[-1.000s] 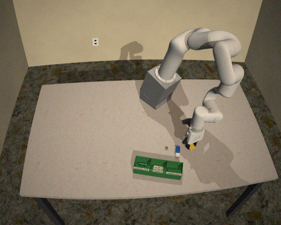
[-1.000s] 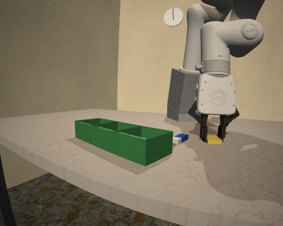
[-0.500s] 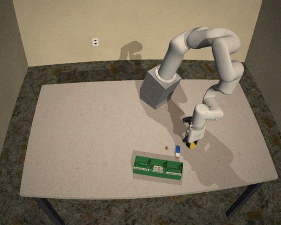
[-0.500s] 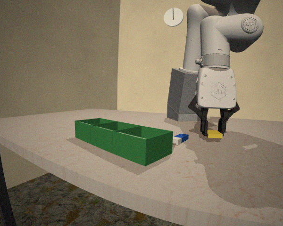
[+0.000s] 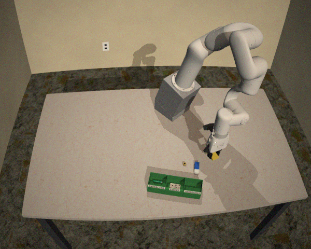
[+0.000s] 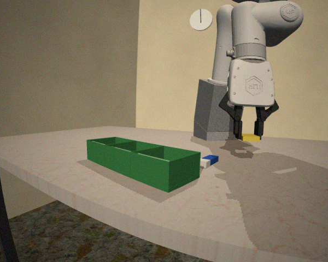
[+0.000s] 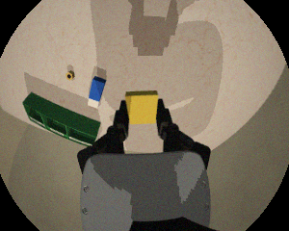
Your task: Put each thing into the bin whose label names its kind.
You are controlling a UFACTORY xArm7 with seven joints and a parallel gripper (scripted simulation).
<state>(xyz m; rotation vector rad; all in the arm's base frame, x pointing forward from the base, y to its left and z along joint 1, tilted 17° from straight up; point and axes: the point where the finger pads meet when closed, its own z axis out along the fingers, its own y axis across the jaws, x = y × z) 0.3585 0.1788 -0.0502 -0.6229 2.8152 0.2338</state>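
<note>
My hand is 2 cm above the yellow block. The rest, counted from my hand: brown piece (14 cm to the right, 7 cm below, 2 cm ahead); then white domino (18 cm to the right, 16 cm ahead, 7 cm below); then blue-and-white block (8 cm to the right, 7 cm below, 5 cm ahead).
</note>
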